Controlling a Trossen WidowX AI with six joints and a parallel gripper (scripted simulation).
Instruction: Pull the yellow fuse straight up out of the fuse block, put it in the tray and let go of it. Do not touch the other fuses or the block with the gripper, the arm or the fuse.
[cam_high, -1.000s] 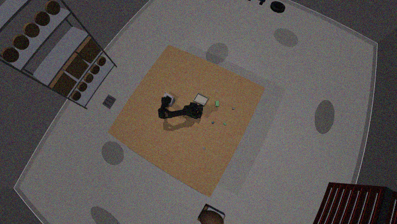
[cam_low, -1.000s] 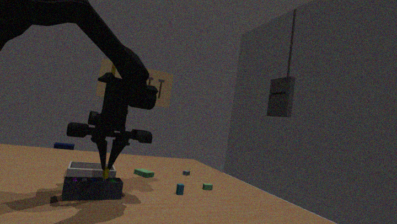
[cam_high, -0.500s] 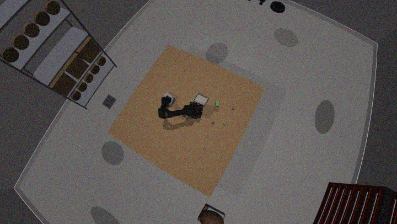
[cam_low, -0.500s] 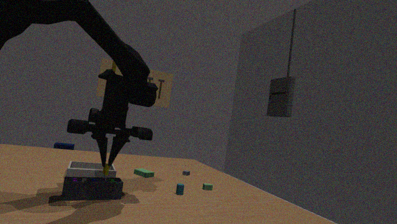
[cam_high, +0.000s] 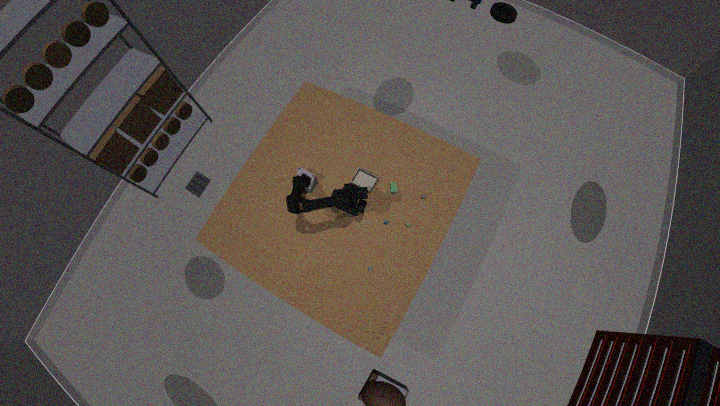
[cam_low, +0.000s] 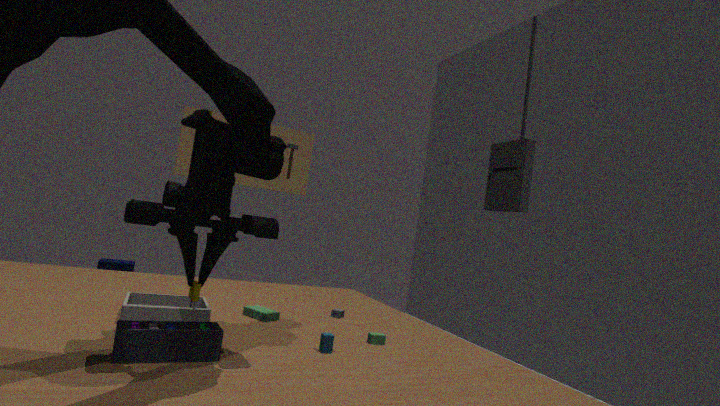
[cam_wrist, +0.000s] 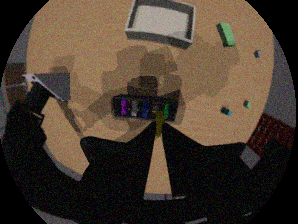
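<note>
Now: gripper tip 30 mm past the grey tray, 190 mm to the right of it and 90 mm above it. Also, from my gripper tip: teal cylinder (210 mm ahead, 40 mm to the left, 80 mm below); flat green block (140 mm ahead, 240 mm to the left, 80 mm below); yellow fuse (10 mm below).
</note>
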